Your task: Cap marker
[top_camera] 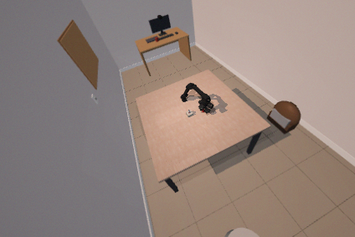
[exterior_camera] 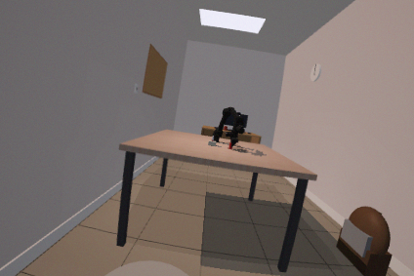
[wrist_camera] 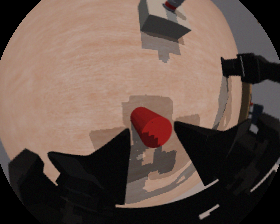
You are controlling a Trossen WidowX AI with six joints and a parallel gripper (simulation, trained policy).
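The grey block lies 18 cm to the right of my gripper tip, 4 cm behind it and 1 cm below it. The rest, counted from my gripper tip: red cap: 1 cm to the right, 1 cm ahead.
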